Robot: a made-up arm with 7 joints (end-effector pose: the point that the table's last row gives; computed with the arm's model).
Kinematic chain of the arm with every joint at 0, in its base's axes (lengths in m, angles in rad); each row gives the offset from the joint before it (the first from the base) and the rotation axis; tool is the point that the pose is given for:
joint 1: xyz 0 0 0.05 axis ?
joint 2: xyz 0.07 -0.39 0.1 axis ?
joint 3: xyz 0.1 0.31 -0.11 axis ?
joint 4: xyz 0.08 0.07 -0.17 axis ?
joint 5: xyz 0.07 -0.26 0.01 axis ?
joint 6: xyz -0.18 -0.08 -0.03 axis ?
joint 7: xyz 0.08 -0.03 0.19 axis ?
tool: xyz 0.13 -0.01 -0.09
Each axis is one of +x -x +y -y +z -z.
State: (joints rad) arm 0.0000 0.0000 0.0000 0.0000 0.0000 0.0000 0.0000
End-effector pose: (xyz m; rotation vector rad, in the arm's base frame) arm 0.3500 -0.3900 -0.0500 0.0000 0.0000 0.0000
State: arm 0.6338 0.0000 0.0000 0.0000 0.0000 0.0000 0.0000
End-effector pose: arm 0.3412 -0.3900 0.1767 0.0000 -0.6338 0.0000
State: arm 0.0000 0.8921 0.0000 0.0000 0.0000 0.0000 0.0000
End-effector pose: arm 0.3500 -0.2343 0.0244 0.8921 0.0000 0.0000
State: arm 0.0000 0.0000 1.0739 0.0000 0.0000 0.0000 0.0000
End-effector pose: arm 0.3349 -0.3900 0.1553 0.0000 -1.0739 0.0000
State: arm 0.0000 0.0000 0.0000 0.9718 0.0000 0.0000 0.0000
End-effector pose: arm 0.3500 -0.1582 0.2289 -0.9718 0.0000 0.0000
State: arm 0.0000 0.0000 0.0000 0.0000 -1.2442 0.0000 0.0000
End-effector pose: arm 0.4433 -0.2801 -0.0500 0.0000 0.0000 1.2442
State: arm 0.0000 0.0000 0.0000 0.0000 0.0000 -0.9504 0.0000
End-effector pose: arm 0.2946 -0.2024 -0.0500 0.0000 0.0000 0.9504
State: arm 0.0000 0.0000 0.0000 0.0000 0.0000 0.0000 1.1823
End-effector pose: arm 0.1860 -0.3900 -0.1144 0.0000 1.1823 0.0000
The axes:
joint 1: -y
joint 2: +x
joint 3: -y
joint 4: -x
joint 5: -z
joint 6: -z
joint 7: +y

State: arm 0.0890 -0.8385 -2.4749 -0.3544 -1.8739 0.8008 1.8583
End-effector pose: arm -0.2337 -0.5064 0.1334 -1.1975 -2.4305 -0.3052
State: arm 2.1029 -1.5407 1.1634 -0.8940 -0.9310 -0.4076 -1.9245
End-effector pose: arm -0.3922 -0.4375 0.3482 1.1859 0.8177 -2.5294
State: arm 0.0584 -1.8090 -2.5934 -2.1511 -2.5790 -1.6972 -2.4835
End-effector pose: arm -0.3792 -0.2163 -0.1994 1.3896 -1.3692 1.4883
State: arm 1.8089 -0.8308 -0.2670 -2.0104 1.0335 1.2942 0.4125
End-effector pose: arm 0.5429 -0.4237 0.0974 1.9772 0.6369 -0.4374
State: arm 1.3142 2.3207 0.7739 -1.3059 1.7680 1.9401 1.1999
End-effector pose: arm -0.3748 -0.5106 0.5193 0.7015 -2.9082 -0.4360
